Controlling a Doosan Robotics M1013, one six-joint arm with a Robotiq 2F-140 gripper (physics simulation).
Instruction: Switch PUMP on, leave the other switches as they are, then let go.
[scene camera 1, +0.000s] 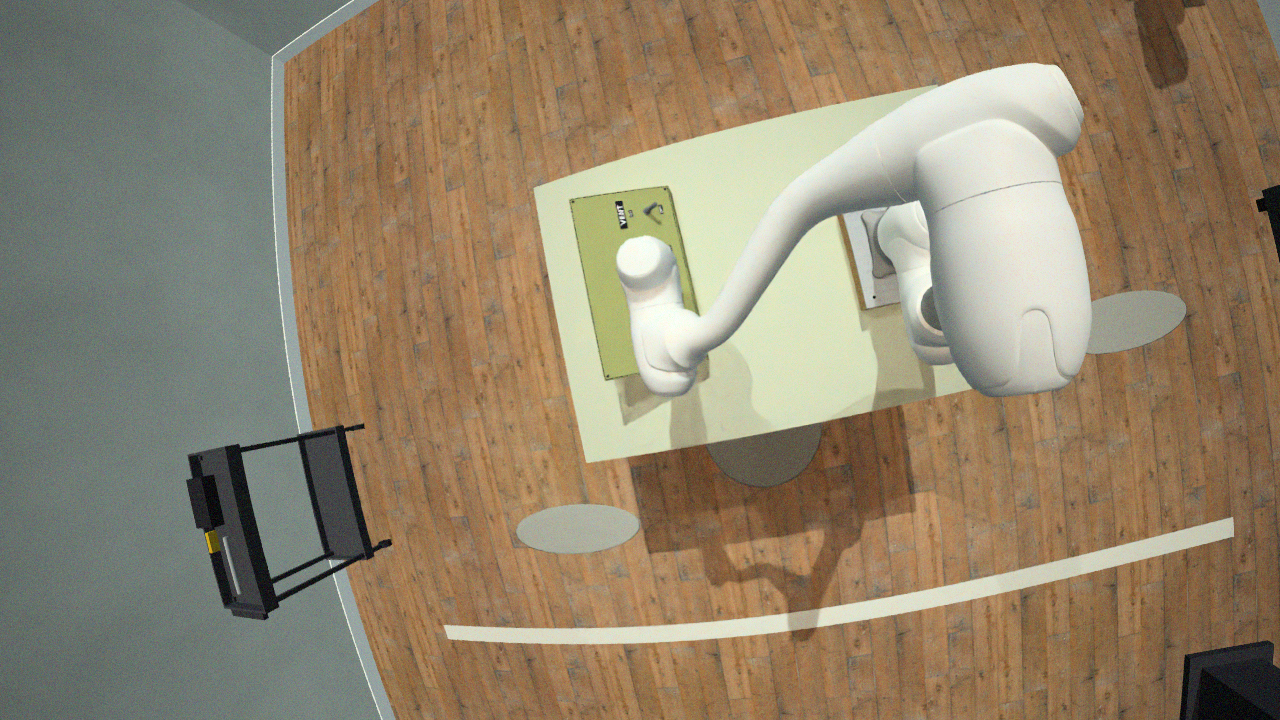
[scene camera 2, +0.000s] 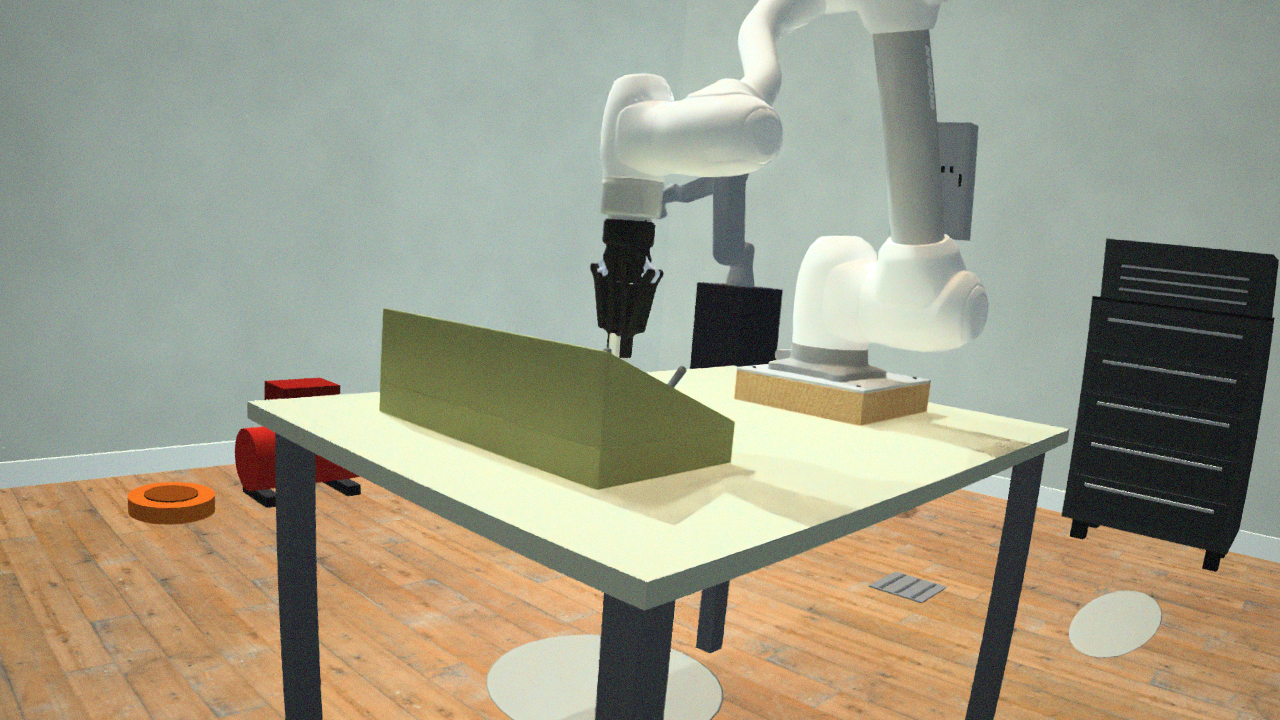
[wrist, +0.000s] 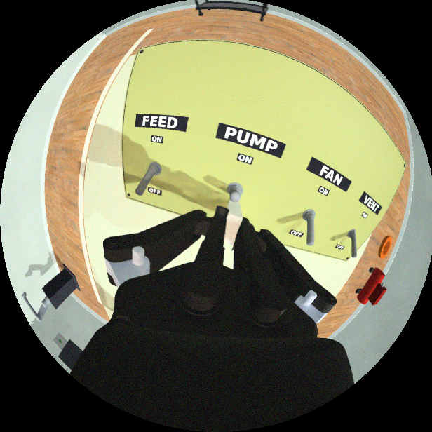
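Pixels of known places: arm's base, link origin: (scene camera 2: 827, 372).
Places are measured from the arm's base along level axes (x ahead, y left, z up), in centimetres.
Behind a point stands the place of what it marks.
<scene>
The olive panel (scene camera 1: 599, 295) {x 80.3, y 2.7, z 8.8 cm} (scene camera 2: 501, 385) {x 83.1, y 6.0, z 2.9 cm} (wrist: 210, 75) stands on the table. In the wrist view, the PUMP lever (wrist: 235, 192) looks short and points roughly at the camera, below its ON mark (wrist: 245, 159). The FEED lever (wrist: 148, 179), FAN lever (wrist: 310, 228) and VENT lever (wrist: 353, 243) are down at OFF. My gripper (scene camera 2: 619, 345) (wrist: 231, 211) is shut and empty. Its fingertips are right at the PUMP lever's tip, on its lower side in the wrist view; contact cannot be told for certain. The arm hides the fingers in scene camera 1.
The pale table (scene camera 1: 760, 394) {x 43.3, y 35.1, z -6.6 cm} (scene camera 2: 501, 488) {x 91.6, y 19.0, z -6.6 cm} carries the panel and the robot's wooden base block (scene camera 2: 796, 396) {x 13.0, y 2.2, z -3.6 cm}. A black drawer cabinet (scene camera 2: 1163, 394), an orange disc (scene camera 2: 170, 505) and a red machine (scene camera 2: 257, 456) stand off the table. The neighbouring levers stick out on both sides of the fingers.
</scene>
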